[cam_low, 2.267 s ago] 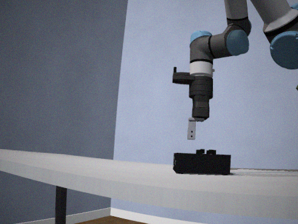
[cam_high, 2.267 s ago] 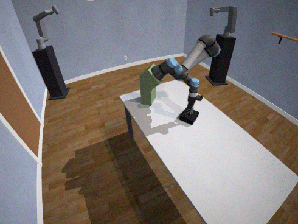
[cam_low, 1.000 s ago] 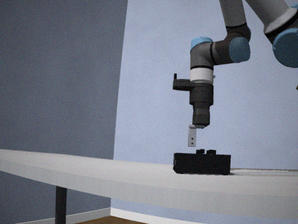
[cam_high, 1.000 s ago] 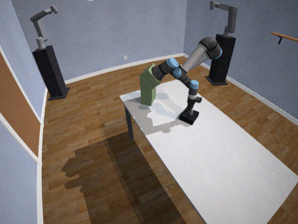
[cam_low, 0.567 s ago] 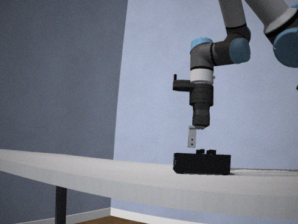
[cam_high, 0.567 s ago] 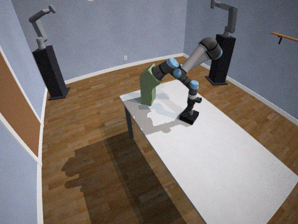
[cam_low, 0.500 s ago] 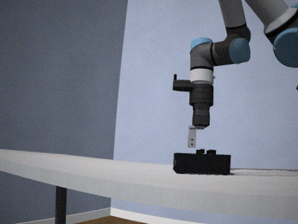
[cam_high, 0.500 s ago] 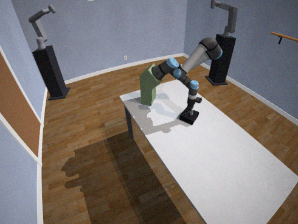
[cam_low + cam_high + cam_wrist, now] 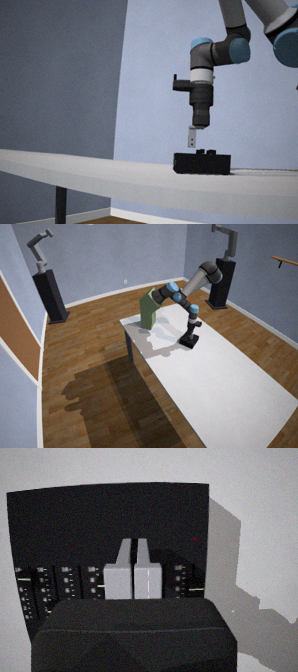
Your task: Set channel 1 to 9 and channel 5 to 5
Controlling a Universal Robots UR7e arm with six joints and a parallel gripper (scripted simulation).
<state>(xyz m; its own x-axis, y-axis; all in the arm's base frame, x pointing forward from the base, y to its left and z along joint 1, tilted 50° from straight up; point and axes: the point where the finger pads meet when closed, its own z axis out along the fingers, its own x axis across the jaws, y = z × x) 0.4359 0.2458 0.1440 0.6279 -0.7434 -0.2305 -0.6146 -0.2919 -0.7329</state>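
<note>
Right now the channel 5 fader cap is 10 mm behind my hand, 10 mm to the right of it and 30 mm below it. Also, from my hand: channel 2 fader cap (80 mm behind, 10 mm to the left, 30 mm below); then channel 1 fader cap (80 mm behind, 50 mm to the left, 30 mm below); then channel 3 fader cap (70 mm behind, 10 mm to the right, 30 mm below).
</note>
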